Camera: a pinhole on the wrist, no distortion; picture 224 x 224 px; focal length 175.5 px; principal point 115.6 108.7 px. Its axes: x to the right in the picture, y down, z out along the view. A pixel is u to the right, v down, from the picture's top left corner.
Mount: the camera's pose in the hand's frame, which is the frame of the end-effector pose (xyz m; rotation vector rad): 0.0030 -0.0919 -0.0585 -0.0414 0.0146 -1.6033
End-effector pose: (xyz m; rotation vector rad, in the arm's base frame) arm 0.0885 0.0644 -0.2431 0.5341 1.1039 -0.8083
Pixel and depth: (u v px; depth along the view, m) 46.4 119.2 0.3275
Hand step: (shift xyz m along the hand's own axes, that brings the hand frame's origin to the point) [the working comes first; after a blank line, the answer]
In the camera's frame: -0.1291 0.0196 0.3275

0.0385 0.0419 0.2658
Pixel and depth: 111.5 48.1 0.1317
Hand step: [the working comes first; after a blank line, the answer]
In the camera's frame: -0.0031 -0.0455 0.1317

-0.0376 -0.0852 0.0746
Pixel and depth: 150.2 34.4 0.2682
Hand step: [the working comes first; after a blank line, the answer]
In the camera's frame: 0.0529 -0.1135 0.2682

-0.1025 -0.1366 0.2144
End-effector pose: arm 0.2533 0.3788 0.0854 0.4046 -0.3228 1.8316
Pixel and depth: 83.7 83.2 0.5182
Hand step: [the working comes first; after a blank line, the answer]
In the camera's frame: -0.0942 -0.0753 0.5182

-0.0506 0.0132 0.4603
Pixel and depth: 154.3 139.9 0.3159
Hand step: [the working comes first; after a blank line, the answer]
In the camera's frame: 0.0697 0.0562 0.3159

0.0681 -0.1582 0.2564
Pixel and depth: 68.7 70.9 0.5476
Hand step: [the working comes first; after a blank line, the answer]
In the camera's frame: -0.1463 -0.1179 0.5476

-0.0905 0.0672 0.4903
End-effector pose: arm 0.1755 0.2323 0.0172 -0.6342 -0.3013 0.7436
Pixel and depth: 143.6 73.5 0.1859
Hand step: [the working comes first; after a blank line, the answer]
In the camera's frame: 0.0297 -0.0373 0.1859

-0.0286 -0.1173 0.1291
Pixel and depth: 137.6 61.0 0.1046
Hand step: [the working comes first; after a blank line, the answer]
In the camera's frame: 0.0131 -0.0284 0.1046

-0.0221 -0.1023 0.0472
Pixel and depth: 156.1 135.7 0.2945
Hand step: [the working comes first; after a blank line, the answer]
In the camera's frame: 0.0680 0.0453 0.2945

0.0566 -0.1565 0.2354
